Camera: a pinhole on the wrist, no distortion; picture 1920 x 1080 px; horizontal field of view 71.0 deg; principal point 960.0 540.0 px. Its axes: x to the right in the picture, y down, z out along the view. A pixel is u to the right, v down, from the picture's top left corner.
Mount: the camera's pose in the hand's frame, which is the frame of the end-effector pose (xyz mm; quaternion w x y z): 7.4 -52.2 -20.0 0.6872 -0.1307 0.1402 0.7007
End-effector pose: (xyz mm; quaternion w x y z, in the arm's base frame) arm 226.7 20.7 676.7 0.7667 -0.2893 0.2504 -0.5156
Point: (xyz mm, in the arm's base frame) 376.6 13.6 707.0
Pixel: 1423 183
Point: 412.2 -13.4 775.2
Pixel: 990 86
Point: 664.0 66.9 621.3
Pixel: 1769 196
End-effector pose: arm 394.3 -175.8 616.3 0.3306 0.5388 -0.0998 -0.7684
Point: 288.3 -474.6 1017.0
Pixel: 1767 840
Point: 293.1 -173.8 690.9
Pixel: 896 967
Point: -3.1 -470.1 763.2
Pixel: 933 194
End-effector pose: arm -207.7 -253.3 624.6 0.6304 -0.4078 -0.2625 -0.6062
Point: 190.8 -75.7 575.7
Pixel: outside the picture
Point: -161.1 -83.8 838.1
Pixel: 639 166
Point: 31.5 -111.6 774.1
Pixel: 1494 263
